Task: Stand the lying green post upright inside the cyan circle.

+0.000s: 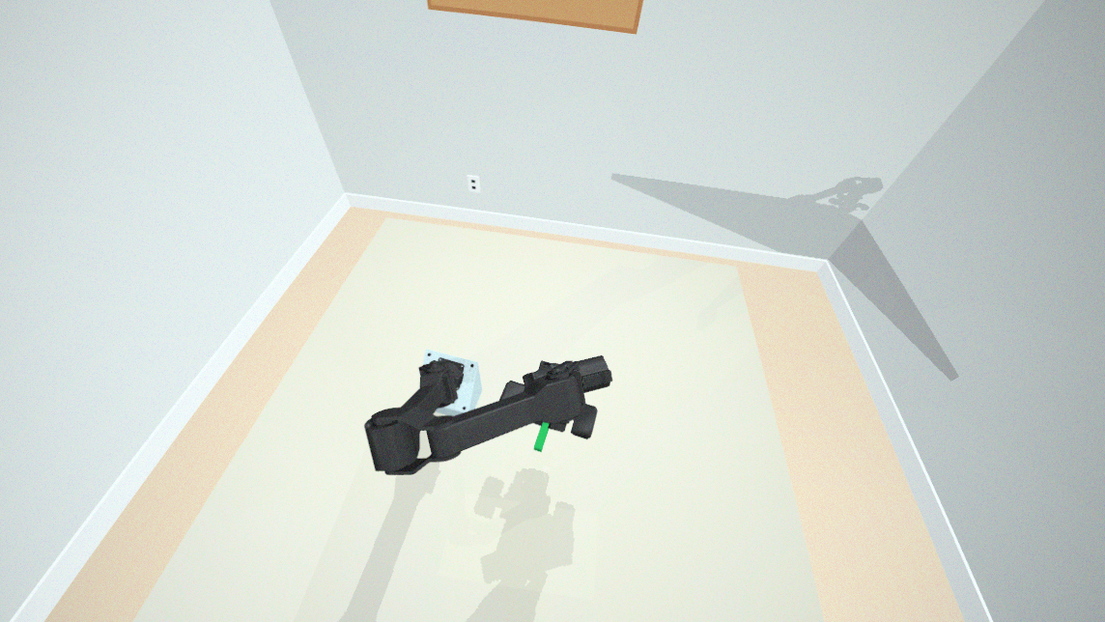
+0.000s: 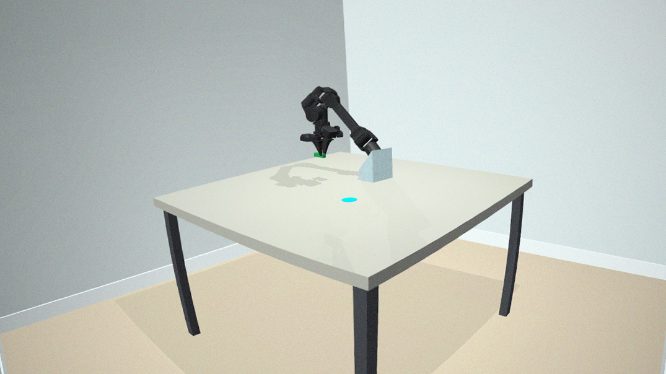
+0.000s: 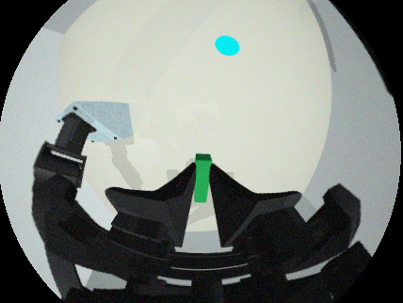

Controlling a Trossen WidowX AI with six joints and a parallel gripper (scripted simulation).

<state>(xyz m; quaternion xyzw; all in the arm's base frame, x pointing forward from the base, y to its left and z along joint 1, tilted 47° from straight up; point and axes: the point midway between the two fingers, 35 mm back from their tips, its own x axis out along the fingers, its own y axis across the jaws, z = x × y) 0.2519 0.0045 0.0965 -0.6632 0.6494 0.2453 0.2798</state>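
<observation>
My gripper tip is 24 cm to the right of the cyan circle, 14 cm above it and 6 cm short of it. From my gripper tip the other things lie so: green post: 2 cm to the right.
</observation>
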